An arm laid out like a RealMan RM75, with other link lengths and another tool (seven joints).
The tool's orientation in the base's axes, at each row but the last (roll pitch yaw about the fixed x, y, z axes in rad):
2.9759, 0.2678, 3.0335
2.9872, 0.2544, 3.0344
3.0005, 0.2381, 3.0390
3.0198, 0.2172, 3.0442
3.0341, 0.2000, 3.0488
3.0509, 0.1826, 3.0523
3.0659, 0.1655, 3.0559
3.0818, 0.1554, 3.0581
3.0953, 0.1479, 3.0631
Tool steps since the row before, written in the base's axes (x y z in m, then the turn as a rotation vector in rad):
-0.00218, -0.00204, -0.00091, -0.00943, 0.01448, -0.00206
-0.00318, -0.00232, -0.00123, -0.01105, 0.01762, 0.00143
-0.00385, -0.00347, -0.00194, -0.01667, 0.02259, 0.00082
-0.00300, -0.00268, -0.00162, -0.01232, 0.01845, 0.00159
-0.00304, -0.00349, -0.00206, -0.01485, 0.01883, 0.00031
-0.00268, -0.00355, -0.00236, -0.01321, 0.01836, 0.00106
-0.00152, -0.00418, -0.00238, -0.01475, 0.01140, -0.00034
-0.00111, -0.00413, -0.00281, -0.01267, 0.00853, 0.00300
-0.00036, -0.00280, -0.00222, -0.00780, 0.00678, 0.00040
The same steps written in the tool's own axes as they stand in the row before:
0.00212, -0.00229, -0.00002, 0.01109, 0.01334, 0.00131
0.00313, -0.00269, 0.00004, 0.01210, 0.01685, -0.00206
0.00383, -0.00396, 0.00051, 0.01817, 0.02130, -0.00228
0.00301, -0.00306, 0.00063, 0.01338, 0.01759, -0.00246
0.00306, -0.00389, 0.00107, 0.01614, 0.01766, -0.00170
0.00274, -0.00393, 0.00154, 0.01436, 0.01738, -0.00216
0.00153, -0.00445, 0.00183, 0.01551, 0.01024, -0.00148
0.00119, -0.00436, 0.00240, 0.01271, 0.00773, -0.00457
0.00046, -0.00292, 0.00204, 0.00816, 0.00622, -0.00133

